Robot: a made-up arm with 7 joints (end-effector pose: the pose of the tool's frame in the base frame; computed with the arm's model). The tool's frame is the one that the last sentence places. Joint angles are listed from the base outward.
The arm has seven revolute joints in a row. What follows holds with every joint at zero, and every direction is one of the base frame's. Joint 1 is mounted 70.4 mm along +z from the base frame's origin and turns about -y. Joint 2 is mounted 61.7 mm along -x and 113.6 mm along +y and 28.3 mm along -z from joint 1 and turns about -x. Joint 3 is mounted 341.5 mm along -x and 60.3 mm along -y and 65.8 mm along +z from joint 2 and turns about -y. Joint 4 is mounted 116.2 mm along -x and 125.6 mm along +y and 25.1 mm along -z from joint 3 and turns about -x. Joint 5 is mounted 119.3 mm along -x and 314.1 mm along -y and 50.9 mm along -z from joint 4 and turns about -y. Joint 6 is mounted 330.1 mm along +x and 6.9 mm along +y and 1.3 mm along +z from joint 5 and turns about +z. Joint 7 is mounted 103.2 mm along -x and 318.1 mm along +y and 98.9 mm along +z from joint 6 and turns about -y. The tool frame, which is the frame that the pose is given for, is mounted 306.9 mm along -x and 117.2 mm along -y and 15.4 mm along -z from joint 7; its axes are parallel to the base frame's.
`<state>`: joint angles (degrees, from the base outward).
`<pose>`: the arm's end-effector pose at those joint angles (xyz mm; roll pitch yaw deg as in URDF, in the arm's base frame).
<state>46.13 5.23 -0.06 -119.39 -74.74 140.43 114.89</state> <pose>-321.1 599.6 -674.5 -111.12 -32.90 12.20</pose>
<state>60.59 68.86 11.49 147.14 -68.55 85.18 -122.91</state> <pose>12.1 419.8 -257.6 -94.28 58.43 123.70</pose>
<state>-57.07 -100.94 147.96 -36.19 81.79 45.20 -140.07</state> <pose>-128.4 457.6 49.8 22.36 6.37 -103.65</pose>
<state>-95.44 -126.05 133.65 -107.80 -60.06 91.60 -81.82</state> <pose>-179.8 -421.6 262.6 -34.27 27.60 27.77</pose>
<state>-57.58 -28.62 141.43 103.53 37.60 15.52 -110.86</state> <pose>12.0 598.9 304.1 -26.45 -5.90 -129.99</pose>
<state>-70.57 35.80 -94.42 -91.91 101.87 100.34 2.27</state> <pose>-21.7 353.7 1281.2 -25.14 78.24 22.76</pose>
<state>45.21 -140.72 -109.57 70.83 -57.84 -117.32 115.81</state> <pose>232.0 511.2 -396.7 -174.45 -11.69 171.95</pose>
